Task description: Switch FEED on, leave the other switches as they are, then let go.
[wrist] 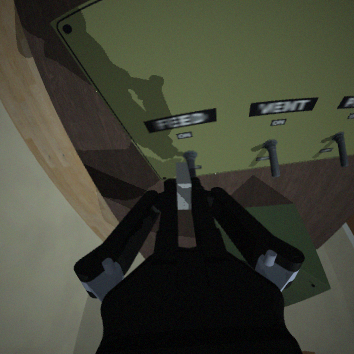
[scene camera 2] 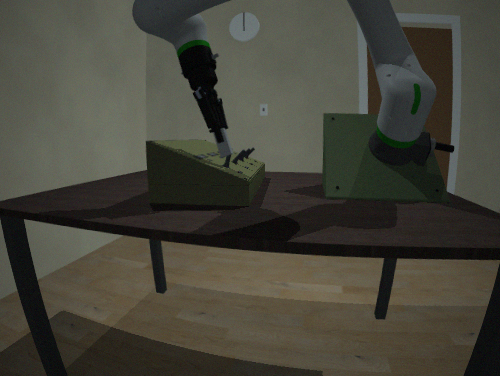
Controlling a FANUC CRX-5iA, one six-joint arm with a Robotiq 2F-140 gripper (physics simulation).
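Seen in the pictures: gripper, fingertip midpoint: (wrist: 181, 171) (scene camera 2: 227, 155); arm's base, origin of the base link: (scene camera 2: 391, 147).
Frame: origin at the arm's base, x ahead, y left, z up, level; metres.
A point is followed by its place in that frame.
Observation:
The sloped olive switch console (scene camera 2: 195, 177) @[x 0.483, y 0.339, z -0.073 m] (wrist: 200, 60) @[x 0.572, y 0.256, z -0.004 m] stands on the table. The FEED lever (scene camera 2: 227, 161) @[x 0.435, y 0.260, z -0.040 m] (wrist: 191, 159) @[x 0.442, y 0.254, z -0.040 m] is at the console's end, below the FEED label (wrist: 180, 120) @[x 0.506, y 0.272, z -0.027 m] and its ON mark. In the scene view it stands more upright than the other levers, which lean toward the console's low edge. The VENT lever (wrist: 273, 157) @[x 0.460, y 0.139, z -0.032 m] and another lever (wrist: 341, 149) @[x 0.486, y 0.025, z -0.032 m] point away from their ON marks. My gripper (scene camera 2: 225, 152) @[x 0.431, y 0.268, z -0.025 m] (wrist: 181, 171) @[x 0.431, y 0.268, z -0.025 m] is shut and empty. Its fingertips are right at the FEED lever, on its low-edge side, and partly hide it; contact is unclear.
A green box (scene camera 2: 345, 160) @[x 0.145, y 0.065, z -0.043 m] (wrist: 280, 225) @[x 0.216, y -0.010, z -0.069 m] stands at the right on the dark table (scene camera 2: 200, 220) @[x 0.407, y 0.445, z -0.141 m] (wrist: 90, 117) @[x 0.463, y 0.452, z -0.141 m]. A second robot arm part (scene camera 2: 405, 105) @[x -0.001, y 0.190, z 0.105 m] hangs in front of that box. The neighbouring levers stand in a row beside FEED.

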